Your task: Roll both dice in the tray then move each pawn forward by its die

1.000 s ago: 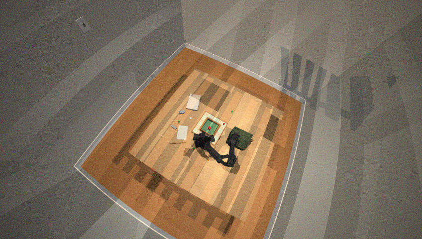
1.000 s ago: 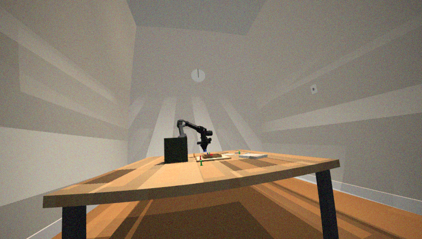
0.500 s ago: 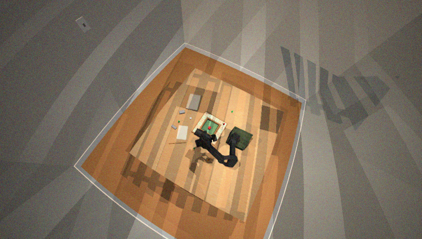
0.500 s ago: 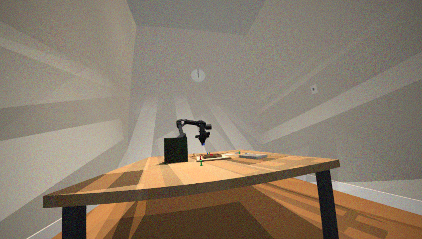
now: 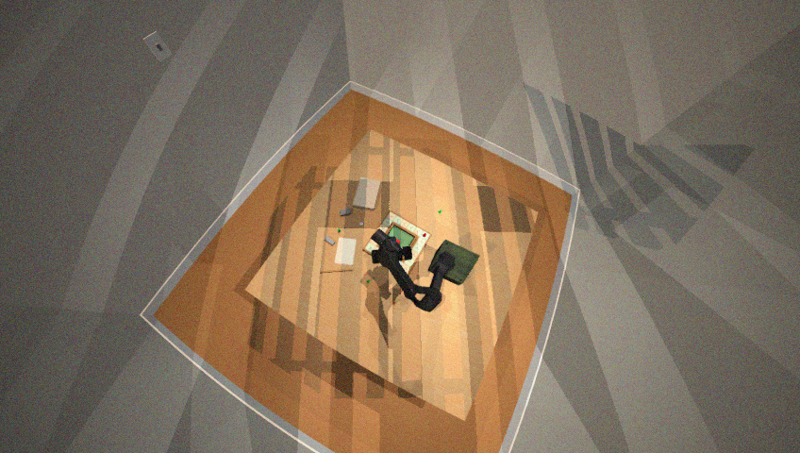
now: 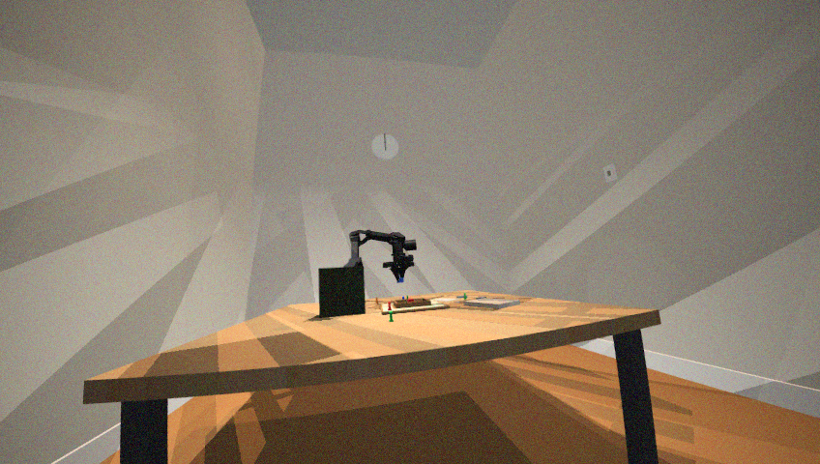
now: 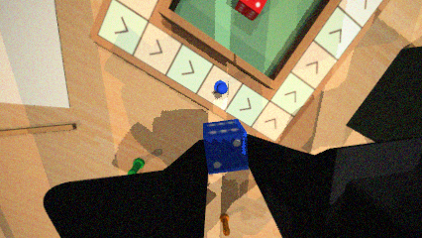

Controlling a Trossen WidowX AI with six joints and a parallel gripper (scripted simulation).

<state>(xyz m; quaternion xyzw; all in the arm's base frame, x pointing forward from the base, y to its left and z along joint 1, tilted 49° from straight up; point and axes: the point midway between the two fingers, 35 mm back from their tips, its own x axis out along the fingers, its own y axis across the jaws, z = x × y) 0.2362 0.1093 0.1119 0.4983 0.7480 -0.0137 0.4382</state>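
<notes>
Now: the red pawn 250 mm to the right of my gripper tip, 100 mm below it and 70 mm behind it. Round my gripper tip: green tray: 140 mm to the right, 120 mm below, 30 mm ahead; then white pad: 360 mm ahead, 290 mm to the right, 120 mm below.
</notes>
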